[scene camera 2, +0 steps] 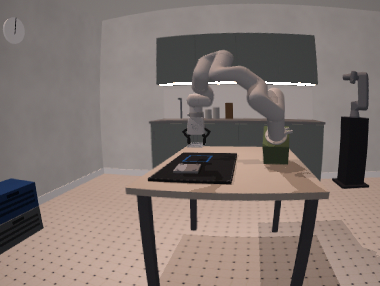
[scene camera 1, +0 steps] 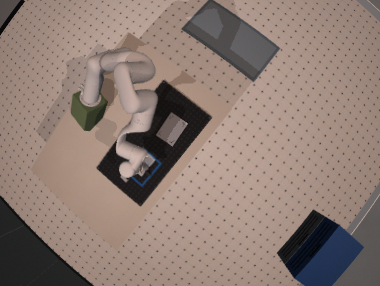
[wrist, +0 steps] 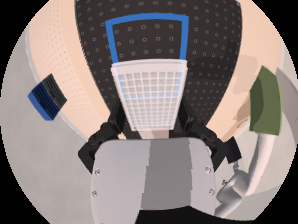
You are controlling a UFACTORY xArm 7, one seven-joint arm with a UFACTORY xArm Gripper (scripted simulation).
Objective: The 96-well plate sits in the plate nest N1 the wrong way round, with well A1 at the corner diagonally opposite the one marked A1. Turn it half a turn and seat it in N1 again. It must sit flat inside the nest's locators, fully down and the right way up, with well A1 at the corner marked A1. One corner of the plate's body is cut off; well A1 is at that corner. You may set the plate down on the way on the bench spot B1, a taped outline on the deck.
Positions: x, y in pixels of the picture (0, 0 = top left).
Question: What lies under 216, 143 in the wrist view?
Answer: My gripper.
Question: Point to a white 96-well plate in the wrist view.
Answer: At 149, 77
